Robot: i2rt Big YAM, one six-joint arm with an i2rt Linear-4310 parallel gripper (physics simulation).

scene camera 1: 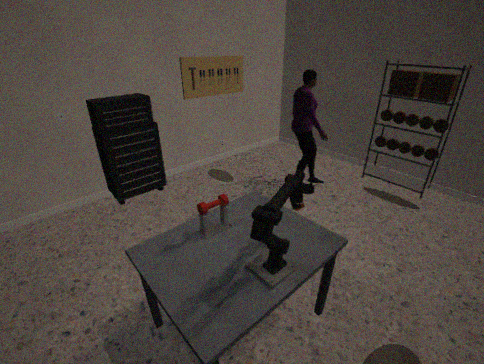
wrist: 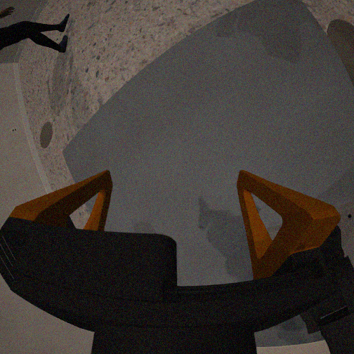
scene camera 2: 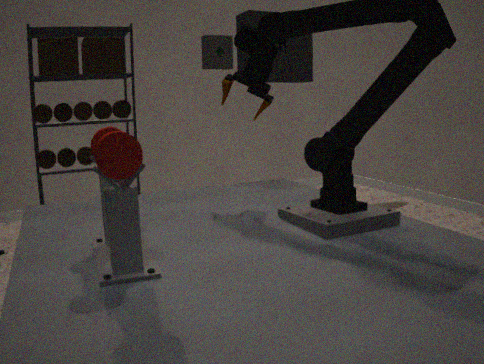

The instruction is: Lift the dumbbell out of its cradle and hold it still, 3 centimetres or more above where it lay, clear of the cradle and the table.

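Places are measured from the arm's base along level axes (x ahead, y up, z right), in metres.
Pixels of known places: gripper, fingertip midpoint: (scene camera 1: 294, 203) (scene camera 2: 238, 112); arm's base, origin of the base link: (scene camera 1: 274, 265) (scene camera 2: 338, 208).
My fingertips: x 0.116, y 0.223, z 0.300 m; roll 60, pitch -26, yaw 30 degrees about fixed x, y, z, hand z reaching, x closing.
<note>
Ahead of a thing's pixels: the offset from my fingertips to its top centre. Level surfaces: height alone.
The red dumbbell @(dx +0.393, dy -0.011, dz -0.328 m) (scene camera 1: 213, 204) (scene camera 2: 117, 155) lies level across the tops of the two upright posts of the grey cradle @(dx +0.393, dy -0.063, dz -0.328 m) (scene camera 1: 223, 216) (scene camera 2: 122, 225), which stands on the table @(dy -0.250 m) (scene camera 1: 200, 280) (scene camera 2: 225, 310) (wrist: 200, 100). In scene camera 2 it shows nearly end-on. My gripper (scene camera 2: 239, 112) (wrist: 174, 177) is open, with its orange fingers wide apart and nothing between them. It hangs in the air well above the table, between the cradle and the arm's base and apart from the dumbbell. The dumbbell and cradle do not show in the wrist view.
The arm's base plate (scene camera 1: 272, 282) (scene camera 2: 327, 229) sits on the table. A person (scene camera 1: 305, 112) (wrist: 30, 34) is on the floor beyond the table. A shelf rack (scene camera 1: 425, 65) (scene camera 2: 80, 32) and a black drawer cabinet (scene camera 1: 132, 145) stand away by the walls.
</note>
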